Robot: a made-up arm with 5 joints.
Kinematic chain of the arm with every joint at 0, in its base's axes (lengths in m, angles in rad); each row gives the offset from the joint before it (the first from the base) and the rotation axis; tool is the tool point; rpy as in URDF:
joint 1: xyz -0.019 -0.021 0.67 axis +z
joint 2: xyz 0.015 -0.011 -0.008 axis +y
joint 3: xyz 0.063 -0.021 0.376 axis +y
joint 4: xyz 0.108 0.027 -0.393 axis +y
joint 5: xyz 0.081 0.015 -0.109 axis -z
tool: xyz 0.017 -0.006 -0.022 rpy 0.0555 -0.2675 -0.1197
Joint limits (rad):
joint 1: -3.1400..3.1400
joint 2: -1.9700..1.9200
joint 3: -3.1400..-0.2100
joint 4: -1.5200..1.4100
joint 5: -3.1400..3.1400
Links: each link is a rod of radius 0.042 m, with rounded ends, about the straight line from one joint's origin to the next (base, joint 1, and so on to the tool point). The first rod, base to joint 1, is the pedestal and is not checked.
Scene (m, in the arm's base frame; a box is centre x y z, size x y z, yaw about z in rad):
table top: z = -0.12
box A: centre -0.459 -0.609 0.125 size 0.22 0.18 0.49 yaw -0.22
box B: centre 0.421 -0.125 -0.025 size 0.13 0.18 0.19 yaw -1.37
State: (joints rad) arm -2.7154 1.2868 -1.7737 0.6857 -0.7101
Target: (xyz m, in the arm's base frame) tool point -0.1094 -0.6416 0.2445
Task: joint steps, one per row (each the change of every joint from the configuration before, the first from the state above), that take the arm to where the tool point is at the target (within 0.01 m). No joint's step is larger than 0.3 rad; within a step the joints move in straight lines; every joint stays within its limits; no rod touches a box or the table.
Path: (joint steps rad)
1: 0.2718 0.2026 0.1019 -0.1255 -0.0917
2: 0.2719 0.2027 0.1018 -0.1254 -0.0917
3: 0.2145 -0.2585 0.0441 0.1974 0.0745
4: 0.2145 -0.2585 0.0442 0.1974 0.0745

